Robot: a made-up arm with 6 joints.
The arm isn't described. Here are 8 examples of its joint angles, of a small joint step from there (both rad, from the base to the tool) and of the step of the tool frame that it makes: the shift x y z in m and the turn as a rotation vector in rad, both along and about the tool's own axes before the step.
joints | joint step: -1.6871 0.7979 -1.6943 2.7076 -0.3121 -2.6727 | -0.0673 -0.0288 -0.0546 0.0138 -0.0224 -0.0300
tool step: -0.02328 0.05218 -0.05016 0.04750 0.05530 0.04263
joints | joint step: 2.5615 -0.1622 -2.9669 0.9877 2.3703 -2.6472 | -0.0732 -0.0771 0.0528 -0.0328 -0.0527 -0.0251
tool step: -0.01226 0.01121 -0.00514 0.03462 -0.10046 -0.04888
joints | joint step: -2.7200 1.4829 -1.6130 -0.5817 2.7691 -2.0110 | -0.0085 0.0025 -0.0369 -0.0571 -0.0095 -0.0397
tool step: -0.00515 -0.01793 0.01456 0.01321 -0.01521 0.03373
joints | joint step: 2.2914 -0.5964 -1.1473 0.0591 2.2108 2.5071 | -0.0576 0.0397 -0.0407 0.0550 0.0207 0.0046
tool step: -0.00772 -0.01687 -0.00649 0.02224 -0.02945 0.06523
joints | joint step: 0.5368 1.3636 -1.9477 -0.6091 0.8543 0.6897 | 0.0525 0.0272 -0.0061 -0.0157 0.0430 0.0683
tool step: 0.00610 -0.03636 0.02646 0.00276 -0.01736 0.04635
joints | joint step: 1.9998 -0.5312 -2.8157 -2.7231 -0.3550 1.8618 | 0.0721 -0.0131 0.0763 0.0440 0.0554 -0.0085
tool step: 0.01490 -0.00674 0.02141 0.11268 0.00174 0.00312
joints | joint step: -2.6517 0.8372 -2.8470 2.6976 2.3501 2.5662 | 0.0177 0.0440 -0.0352 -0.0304 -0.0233 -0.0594
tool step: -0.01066 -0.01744 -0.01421 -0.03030 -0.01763 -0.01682
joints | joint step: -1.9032 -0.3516 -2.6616 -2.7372 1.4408 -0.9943 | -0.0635 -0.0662 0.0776 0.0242 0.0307 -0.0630
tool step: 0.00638 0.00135 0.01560 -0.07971 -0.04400 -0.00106
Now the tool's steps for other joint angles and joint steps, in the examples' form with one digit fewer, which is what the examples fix.
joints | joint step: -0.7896 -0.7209 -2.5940 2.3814 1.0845 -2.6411 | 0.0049 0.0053 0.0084 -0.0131 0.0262 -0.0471
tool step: -0.0040 -0.0047 0.0066 -0.0429 0.0088 -0.0174
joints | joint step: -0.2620 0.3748 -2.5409 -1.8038 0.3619 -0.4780 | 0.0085 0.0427 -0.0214 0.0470 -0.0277 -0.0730
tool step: -0.0021 -0.0109 -0.0247 -0.0310 0.0516 -0.0120
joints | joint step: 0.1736 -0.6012 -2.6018 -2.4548 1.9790 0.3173 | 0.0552 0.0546 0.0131 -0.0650 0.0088 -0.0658
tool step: -0.0399 -0.0433 0.0083 -0.1007 0.0495 0.0126
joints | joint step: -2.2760 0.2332 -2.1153 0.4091 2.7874 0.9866 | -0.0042 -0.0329 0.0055 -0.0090 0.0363 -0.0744
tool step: 0.0038 0.0182 0.0171 -0.0670 0.0027 0.0137
